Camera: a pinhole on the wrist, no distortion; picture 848 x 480 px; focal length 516.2 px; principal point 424.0 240.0 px. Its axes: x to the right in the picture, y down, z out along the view. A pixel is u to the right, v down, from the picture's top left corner.
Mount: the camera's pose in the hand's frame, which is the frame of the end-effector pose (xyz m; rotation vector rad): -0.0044 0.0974 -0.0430 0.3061 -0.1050 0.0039
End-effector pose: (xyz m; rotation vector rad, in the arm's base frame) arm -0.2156 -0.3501 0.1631 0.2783 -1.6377 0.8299
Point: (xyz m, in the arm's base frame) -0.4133 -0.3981 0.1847
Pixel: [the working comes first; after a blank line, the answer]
In the camera's frame: 0.0853 0.0458 0.2123

631.5 351.3
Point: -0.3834 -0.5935 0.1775
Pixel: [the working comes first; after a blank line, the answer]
In the camera's frame: 0.0335 -0.0694 0.3645

471.4 141.7
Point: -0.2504 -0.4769 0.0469
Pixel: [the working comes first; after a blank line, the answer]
In the camera's frame: -0.1097 -0.0704 0.1976

137.5 56.2
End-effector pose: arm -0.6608 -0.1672 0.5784 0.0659 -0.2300 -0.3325
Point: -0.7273 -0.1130 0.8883
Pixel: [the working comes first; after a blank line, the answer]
In the camera's frame: 0.0289 0.0738 0.3514

466.5 348.4
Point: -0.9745 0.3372 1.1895
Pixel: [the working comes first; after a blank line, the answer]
In the camera's frame: -0.2508 0.5416 0.5910

outside the picture
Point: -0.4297 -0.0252 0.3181
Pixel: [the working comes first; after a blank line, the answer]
In the camera's frame: 0.0851 -0.0036 -0.2907

behind the camera
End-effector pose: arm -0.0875 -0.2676 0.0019 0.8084 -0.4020 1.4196
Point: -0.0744 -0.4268 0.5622
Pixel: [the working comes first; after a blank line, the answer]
In the camera's frame: 0.3325 0.1941 0.4700

789.2 453.2
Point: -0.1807 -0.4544 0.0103
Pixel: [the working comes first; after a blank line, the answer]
In the camera's frame: -0.1189 0.0543 0.1645

50.9 410.5
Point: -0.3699 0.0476 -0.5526
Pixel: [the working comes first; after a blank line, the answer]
In the camera's frame: -0.2571 -0.1622 -0.5695

behind the camera
